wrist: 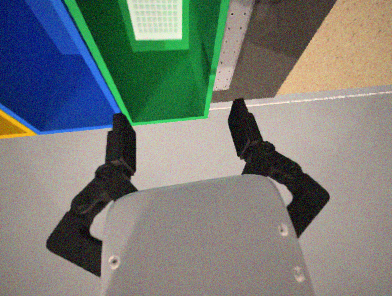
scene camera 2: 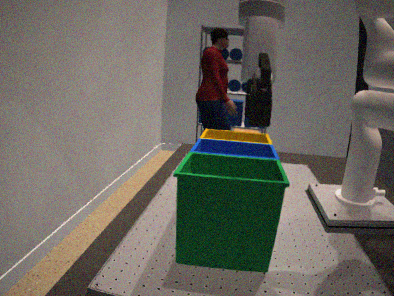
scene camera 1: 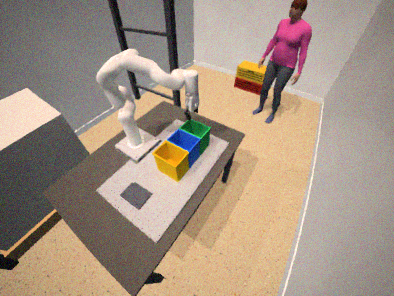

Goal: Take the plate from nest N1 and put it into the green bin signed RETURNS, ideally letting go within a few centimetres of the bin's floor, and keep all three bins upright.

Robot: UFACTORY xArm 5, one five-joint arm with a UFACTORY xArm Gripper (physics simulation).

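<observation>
The white gridded plate [wrist: 157, 20] lies on the floor of the green bin [scene camera 1: 204, 144] [scene camera 2: 227, 220] [wrist: 165, 90]. The blue bin [scene camera 1: 194, 154] [scene camera 2: 235, 148] [wrist: 50, 85] and the yellow bin [scene camera 1: 170, 164] [scene camera 2: 237, 136] [wrist: 9, 126] stand in a row beside it. All three bins are upright. My gripper [scene camera 1: 189, 115] [scene camera 2: 258, 124] [wrist: 181, 116] is open and empty, above the bins near the green one. The plate is hidden by bin walls in both scene views. No nest label or RETURNS sign is readable.
A dark grey square pad [scene camera 1: 136, 195] lies on the light perforated board [scene camera 1: 117, 182] [scene camera 2: 145, 250] on the table [scene camera 1: 75, 200]. A person in pink [scene camera 1: 287, 42] stands beyond the table; a person in red [scene camera 2: 212, 75] stands behind the bins near a shelf rack.
</observation>
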